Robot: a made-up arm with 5 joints.
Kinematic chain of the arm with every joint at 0, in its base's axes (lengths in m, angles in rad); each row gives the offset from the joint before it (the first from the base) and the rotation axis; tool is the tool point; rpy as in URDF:
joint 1: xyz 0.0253 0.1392 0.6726 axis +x
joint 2: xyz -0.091 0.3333 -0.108 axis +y
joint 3: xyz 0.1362 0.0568 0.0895 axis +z
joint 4: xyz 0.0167 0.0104 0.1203 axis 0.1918 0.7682 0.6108
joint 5: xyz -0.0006 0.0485 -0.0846 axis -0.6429 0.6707 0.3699
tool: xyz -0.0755 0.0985 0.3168 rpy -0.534 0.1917 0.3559
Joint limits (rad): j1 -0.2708..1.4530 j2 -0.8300..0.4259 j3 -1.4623..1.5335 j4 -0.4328..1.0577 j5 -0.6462..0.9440
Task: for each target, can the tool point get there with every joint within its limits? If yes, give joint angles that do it. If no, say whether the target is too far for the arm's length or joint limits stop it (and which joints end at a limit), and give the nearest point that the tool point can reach.
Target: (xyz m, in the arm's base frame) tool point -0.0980 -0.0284 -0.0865
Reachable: no: joint limits stop it (at a limit: joint 1, joint 2, joint 4, joint 5) | nearest point -0.3603 0.4161 0.6481 | short by 0.898 m
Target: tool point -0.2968 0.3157 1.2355
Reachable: yes | joints 0.8666 -0.4492 0.9653 -0.1001 0.4843
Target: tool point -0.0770 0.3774 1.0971
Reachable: yes | joints 0.3384 0.0308 0.7356 0.0109 -0.4166
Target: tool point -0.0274 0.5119 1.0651
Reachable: yes | joints 0.0499 -0.0407 1.2508 0.5123 -0.1959
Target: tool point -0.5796 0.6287 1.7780
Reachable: no: too far | nearest point -0.2952 0.4295 1.3282 | short by 0.568 m
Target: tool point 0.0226 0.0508 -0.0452
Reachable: no: joint limits stop it (at a limit: joint 1, joint 2, joint 4, joint 5) | nearest point -0.3600 0.4155 0.6486 | short by 0.872 m
